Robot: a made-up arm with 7 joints. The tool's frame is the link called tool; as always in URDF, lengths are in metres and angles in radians. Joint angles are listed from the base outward.
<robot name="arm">
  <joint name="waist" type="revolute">
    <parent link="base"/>
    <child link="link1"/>
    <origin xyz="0.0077 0.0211 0.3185" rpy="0 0 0"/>
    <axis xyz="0 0.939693 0.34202"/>
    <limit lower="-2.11" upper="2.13"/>
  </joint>
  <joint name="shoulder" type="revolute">
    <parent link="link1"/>
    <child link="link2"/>
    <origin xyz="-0.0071 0.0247 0.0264" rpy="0 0 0"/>
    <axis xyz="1 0 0"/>
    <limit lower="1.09" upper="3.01"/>
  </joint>
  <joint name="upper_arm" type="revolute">
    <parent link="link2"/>
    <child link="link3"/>
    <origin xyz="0.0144 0.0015 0.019" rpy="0 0 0"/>
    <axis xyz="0 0 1"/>
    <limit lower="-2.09" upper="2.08"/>
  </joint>
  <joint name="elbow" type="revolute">
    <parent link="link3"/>
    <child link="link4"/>
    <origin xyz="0.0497 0.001 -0.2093" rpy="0 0 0"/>
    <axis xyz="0 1 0"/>
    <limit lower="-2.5" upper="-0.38"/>
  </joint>
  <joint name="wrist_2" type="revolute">
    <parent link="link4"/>
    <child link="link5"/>
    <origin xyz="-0.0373 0.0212 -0.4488" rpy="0 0 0"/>
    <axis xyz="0 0 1"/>
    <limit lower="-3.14" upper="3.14"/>
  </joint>
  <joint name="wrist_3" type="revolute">
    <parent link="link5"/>
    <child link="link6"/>
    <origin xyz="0.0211 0.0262 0.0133" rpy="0 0 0"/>
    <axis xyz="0 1 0"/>
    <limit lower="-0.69" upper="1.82"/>
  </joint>
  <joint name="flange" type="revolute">
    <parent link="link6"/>
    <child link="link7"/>
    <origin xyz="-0.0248 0.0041 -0.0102" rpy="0 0 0"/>
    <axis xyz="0 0 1"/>
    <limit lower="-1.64" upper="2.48"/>
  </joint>
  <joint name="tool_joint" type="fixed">
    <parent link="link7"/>
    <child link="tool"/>
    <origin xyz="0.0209 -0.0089 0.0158" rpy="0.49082 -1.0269 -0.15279"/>
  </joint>
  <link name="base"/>
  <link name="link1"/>
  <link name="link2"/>
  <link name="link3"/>
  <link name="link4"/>
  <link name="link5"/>
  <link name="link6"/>
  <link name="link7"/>
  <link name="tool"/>
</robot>
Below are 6 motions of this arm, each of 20 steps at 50 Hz.
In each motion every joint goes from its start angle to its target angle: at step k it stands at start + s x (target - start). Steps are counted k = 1, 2, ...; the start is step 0. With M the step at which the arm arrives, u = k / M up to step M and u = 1 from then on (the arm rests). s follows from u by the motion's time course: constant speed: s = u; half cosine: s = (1 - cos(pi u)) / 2; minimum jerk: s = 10 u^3 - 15 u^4 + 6 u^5.
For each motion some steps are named. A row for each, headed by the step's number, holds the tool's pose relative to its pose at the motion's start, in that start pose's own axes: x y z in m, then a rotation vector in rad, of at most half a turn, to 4 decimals.
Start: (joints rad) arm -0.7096 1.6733 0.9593 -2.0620 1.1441 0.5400 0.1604
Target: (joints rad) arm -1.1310 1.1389 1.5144 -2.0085 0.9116 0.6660 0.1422
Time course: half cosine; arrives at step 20
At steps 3, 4, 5, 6, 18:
3: 0.0201 0.0149 -0.0086 0.0303 -0.0483 -0.0169
4: 0.0354 0.0263 -0.0140 0.0538 -0.0841 -0.0299
5: 0.0547 0.0407 -0.0194 0.0838 -0.1280 -0.0464
6: 0.0774 0.0578 -0.0240 0.1200 -0.1783 -0.0660
18: 0.3392 0.2708 0.0885 0.6978 -0.7094 -0.3316

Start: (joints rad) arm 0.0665 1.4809 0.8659 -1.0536 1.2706 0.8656 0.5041
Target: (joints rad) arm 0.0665 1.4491 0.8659 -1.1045 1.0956 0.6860 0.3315
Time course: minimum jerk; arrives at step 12
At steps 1, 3, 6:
1: 0.0000 -0.0001 0.0001 -0.0012 -0.0013 -0.0003
3: -0.0005 -0.0011 0.0014 -0.0245 -0.0273 -0.0069
6: -0.0025 -0.0053 0.0069 -0.1190 -0.1321 -0.0353

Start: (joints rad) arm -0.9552 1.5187 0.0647 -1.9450 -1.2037 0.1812 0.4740
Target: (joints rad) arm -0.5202 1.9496 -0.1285 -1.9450 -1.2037 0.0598 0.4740
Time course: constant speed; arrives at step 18
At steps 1, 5, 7, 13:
1: 0.0070 -0.0128 0.0003 -0.0284 -0.0199 0.0326
5: 0.0389 -0.0621 0.0046 -0.1391 -0.1007 0.1655
7: 0.0570 -0.0853 0.0086 -0.1928 -0.1419 0.2335
13: 0.1192 -0.1473 0.0278 -0.3474 -0.2688 0.4420

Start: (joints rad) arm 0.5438 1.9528 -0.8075 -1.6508 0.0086 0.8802 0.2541
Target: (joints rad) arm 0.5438 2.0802 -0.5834 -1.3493 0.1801 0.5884 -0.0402
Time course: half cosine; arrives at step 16
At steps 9, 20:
9: -0.0862 0.0954 -0.0008 0.0047 0.0043 -0.0933
20: -0.1325 0.1687 0.0116 0.0254 -0.0018 -0.1615

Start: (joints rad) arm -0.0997 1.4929 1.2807 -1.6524 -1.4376 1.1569 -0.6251
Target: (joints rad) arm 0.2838 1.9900 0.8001 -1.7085 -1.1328 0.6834 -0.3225
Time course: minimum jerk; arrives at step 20
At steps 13, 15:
13: 0.2374 0.1889 0.0835 0.7031 -0.9350 0.0251
15: 0.2771 0.2066 0.1186 0.7879 -1.1174 0.0387

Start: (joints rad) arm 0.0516 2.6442 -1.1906 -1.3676 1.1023 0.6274 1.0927
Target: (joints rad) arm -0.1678 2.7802 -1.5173 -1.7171 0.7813 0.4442 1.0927
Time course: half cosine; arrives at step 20
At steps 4, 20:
4: -0.0077 0.0026 0.0079 -0.0339 -0.0068 -0.0061
20: -0.0782 0.0340 0.1005 -0.3534 0.0054 0.0009

